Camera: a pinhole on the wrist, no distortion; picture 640 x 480 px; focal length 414.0 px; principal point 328.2 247.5 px. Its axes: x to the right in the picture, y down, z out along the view. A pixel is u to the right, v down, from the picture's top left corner.
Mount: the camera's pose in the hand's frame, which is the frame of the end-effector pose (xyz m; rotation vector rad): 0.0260 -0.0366 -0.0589 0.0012 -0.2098 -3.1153
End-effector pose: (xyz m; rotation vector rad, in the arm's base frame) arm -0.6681 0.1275 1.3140 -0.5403 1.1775 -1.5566
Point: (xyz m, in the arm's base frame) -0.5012 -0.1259 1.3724
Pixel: 154 241
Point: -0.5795 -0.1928 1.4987
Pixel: 79 439
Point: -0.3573 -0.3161 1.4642
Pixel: 148 286
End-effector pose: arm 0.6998 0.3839 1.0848 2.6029 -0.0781 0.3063
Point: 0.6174 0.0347 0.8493
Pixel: 475 80
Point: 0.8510 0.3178 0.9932
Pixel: 123 241
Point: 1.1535 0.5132 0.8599
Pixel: outside the picture
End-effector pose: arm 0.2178 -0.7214 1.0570 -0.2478 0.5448 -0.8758
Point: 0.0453 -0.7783 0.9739
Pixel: behind the camera
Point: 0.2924 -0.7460 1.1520
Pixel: 330 234
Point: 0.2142 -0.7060 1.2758
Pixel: 538 387
